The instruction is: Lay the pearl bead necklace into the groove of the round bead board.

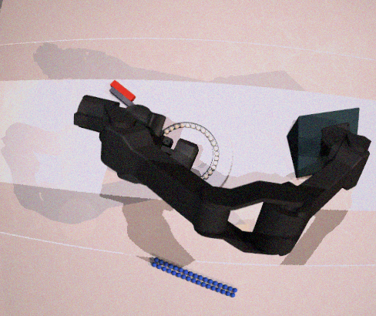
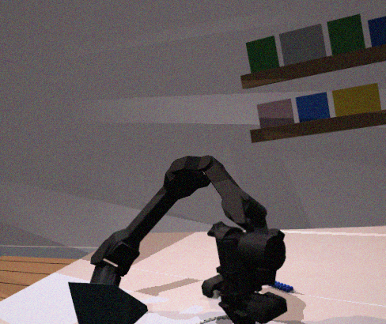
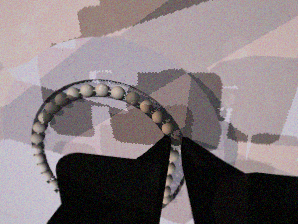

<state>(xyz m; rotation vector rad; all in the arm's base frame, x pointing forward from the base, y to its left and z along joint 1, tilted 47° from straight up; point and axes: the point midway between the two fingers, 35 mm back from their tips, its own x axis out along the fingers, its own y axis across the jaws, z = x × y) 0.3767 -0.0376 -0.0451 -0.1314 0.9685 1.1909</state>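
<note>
Now: the round bead board 6 cm behind my gripper tip, 1 cm to the left of it and 1 cm below it. Also, from my gripper tip: small beige cube (14 cm behind, 19 cm to the left); then grey block (4 cm ahead, 16 cm to the right, 1 cm below).
</note>
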